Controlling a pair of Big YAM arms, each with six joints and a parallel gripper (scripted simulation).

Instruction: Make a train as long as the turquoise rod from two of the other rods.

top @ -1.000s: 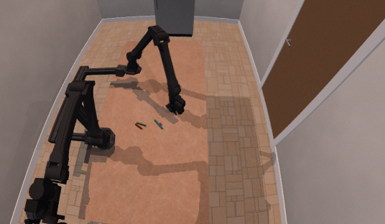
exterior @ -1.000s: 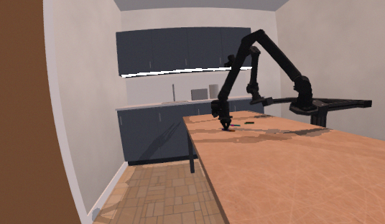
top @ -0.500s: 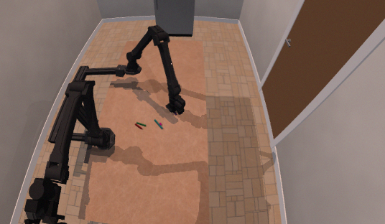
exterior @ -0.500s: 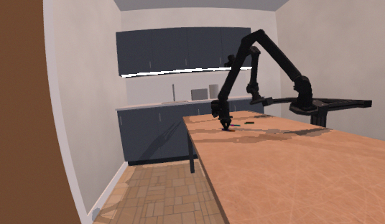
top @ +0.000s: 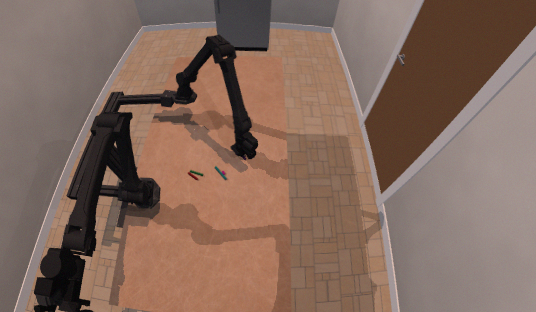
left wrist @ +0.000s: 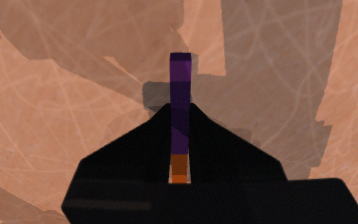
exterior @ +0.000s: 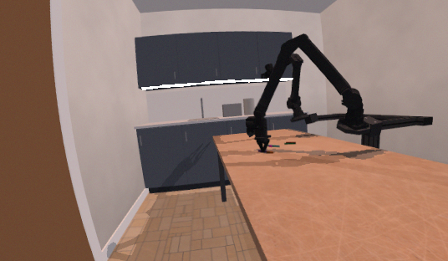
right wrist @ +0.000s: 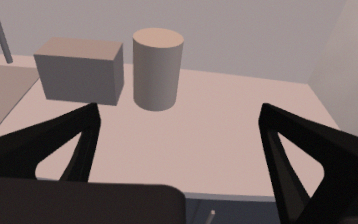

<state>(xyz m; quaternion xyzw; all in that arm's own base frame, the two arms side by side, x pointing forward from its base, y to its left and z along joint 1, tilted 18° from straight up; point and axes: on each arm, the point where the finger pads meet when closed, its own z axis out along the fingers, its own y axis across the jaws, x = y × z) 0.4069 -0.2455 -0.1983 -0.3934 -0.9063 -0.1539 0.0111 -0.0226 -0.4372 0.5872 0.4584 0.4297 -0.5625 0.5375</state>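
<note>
Now: left hand 3 cm past the orange rod and 3 cm to the right of it. Round my left hand: red rod 25 cm behind, 18 cm to the right; then green rod 23 cm behind, 16 cm to the right; then turquoise rod 10 cm behind, 13 cm to the right.
</note>
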